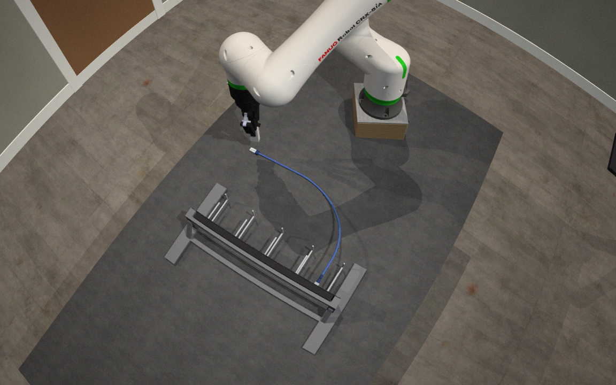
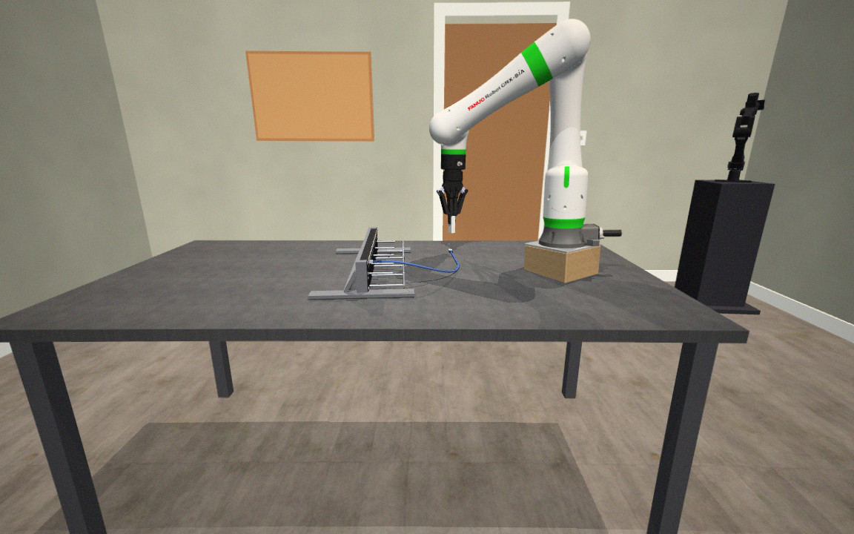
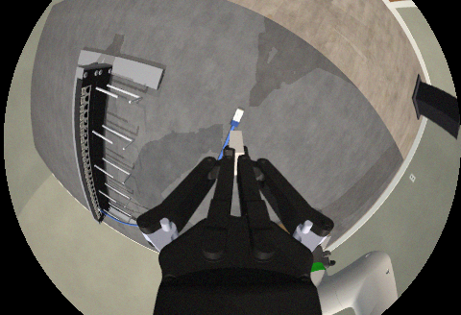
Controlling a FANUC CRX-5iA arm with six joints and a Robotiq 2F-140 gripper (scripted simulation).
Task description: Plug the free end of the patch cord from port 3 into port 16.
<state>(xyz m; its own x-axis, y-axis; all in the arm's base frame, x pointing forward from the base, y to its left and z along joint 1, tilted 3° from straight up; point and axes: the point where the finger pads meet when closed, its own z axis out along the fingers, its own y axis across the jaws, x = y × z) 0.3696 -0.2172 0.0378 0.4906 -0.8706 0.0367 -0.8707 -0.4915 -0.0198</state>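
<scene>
My gripper is now 11 cm above the plug and 1 cm to the left of it.
</scene>
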